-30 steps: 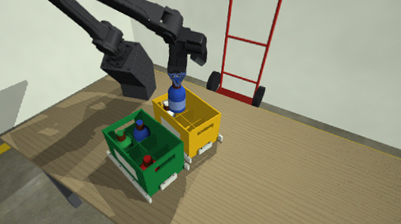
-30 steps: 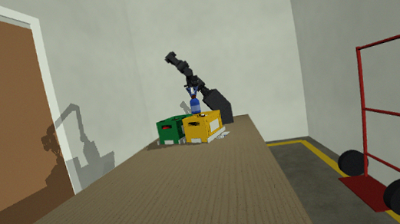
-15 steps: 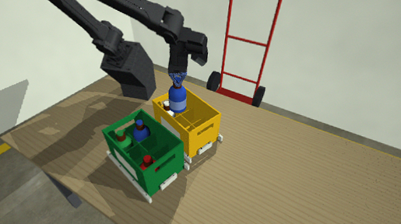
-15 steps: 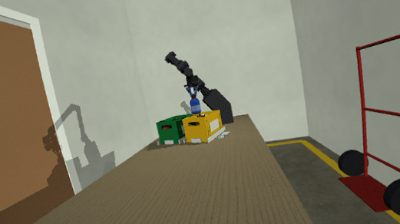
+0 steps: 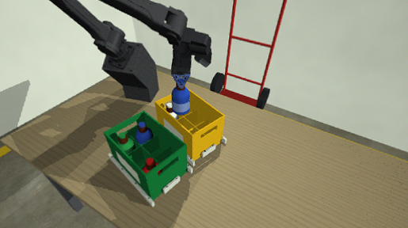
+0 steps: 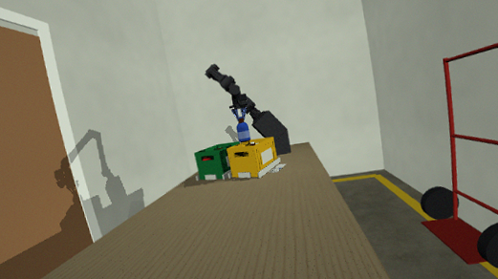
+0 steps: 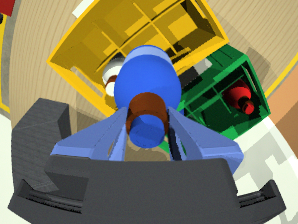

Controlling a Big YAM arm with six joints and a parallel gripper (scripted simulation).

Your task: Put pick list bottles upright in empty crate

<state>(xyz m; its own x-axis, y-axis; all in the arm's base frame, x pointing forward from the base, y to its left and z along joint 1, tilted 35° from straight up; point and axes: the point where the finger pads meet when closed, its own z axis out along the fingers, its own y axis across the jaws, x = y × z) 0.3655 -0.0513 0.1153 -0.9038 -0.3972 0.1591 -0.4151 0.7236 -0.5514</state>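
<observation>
The yellow crate lies 240 mm below my hand, 40 mm to the left of it and 10 mm ahead of it. The rest, counted from my hand: white-labelled bottle: 240 mm below, 90 mm behind, 40 mm to the left; green crate: 240 mm below, 190 mm to the right, 60 mm behind; green-label bottle: 240 mm below, 200 mm to the right, 160 mm behind.
</observation>
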